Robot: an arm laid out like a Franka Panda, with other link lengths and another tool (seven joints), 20 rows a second.
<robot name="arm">
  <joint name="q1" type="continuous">
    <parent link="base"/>
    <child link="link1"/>
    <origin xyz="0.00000 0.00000 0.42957" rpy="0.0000 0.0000 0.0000"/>
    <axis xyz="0 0 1"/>
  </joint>
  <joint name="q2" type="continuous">
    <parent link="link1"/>
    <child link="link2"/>
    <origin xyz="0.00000 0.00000 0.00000" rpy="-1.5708 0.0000 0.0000"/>
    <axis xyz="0 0 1"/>
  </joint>
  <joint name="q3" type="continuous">
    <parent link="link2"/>
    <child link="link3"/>
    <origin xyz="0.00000 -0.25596 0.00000" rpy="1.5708 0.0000 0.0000"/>
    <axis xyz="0 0 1"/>
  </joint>
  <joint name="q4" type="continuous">
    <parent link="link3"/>
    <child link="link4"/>
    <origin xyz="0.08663 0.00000 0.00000" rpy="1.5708 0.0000 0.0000"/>
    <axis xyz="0 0 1"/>
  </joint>
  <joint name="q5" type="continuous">
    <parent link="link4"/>
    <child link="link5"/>
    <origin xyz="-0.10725 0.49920 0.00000" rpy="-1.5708 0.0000 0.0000"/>
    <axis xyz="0 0 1"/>
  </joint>
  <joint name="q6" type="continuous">
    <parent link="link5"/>
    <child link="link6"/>
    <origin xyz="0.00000 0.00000 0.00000" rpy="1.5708 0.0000 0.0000"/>
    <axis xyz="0 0 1"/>
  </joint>
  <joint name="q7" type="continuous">
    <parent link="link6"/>
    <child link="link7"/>
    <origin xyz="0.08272 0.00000 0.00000" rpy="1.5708 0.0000 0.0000"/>
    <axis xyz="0 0 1"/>
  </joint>
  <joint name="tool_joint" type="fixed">
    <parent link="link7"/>
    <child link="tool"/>
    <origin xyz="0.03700 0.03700 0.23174" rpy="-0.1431 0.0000 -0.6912"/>
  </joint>
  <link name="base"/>
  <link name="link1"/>
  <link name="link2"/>
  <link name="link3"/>
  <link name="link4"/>
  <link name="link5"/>
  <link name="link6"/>
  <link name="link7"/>
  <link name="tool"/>
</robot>
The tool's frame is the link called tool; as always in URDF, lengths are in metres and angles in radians. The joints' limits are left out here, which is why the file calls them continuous.
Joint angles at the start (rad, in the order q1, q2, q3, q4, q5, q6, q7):
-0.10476, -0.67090, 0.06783, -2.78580, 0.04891, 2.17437, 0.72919
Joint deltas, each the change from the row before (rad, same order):
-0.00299, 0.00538, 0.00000, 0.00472, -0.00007, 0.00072, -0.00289
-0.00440, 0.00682, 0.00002, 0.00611, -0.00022, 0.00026, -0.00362
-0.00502, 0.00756, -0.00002, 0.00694, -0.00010, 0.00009, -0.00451
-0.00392, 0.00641, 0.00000, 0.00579, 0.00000, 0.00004, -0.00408
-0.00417, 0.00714, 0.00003, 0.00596, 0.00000, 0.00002, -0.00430
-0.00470, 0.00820, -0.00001, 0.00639, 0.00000, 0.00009, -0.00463
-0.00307, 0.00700, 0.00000, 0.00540, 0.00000, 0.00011, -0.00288
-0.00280, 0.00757, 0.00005, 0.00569, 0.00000, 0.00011, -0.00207
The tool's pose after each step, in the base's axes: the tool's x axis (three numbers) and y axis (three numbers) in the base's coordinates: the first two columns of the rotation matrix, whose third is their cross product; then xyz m. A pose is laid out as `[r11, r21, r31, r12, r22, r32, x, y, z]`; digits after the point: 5 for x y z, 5 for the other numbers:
[0.99169, -0.11441, 0.05888, -0.12170, -0.98258, 0.14042, 0.48717, -0.07768, 0.29064]
[0.99167, -0.11481, 0.05843, -0.12203, -0.98253, 0.14051, 0.48856, -0.07975, 0.29086]
[0.99168, -0.11501, 0.05789, -0.12215, -0.98252, 0.14047, 0.49012, -0.08211, 0.29117]
[0.99175, -0.11463, 0.05731, -0.12168, -0.98259, 0.14040, 0.49144, -0.08395, 0.29135]
[0.99186, -0.11426, 0.05615, -0.12114, -0.98267, 0.14033, 0.49271, -0.08590, 0.29126]
[0.99198, -0.11410, 0.05443, -0.12073, -0.98273, 0.14022, 0.49398, -0.08812, 0.29088]
[0.99206, -0.11410, 0.05294, -0.12051, -0.98278, 0.14007, 0.49508, -0.08956, 0.29051]
[0.99209, -0.11459, 0.05117, -0.12073, -0.98278, 0.13987, 0.49620, -0.09084, 0.29001]

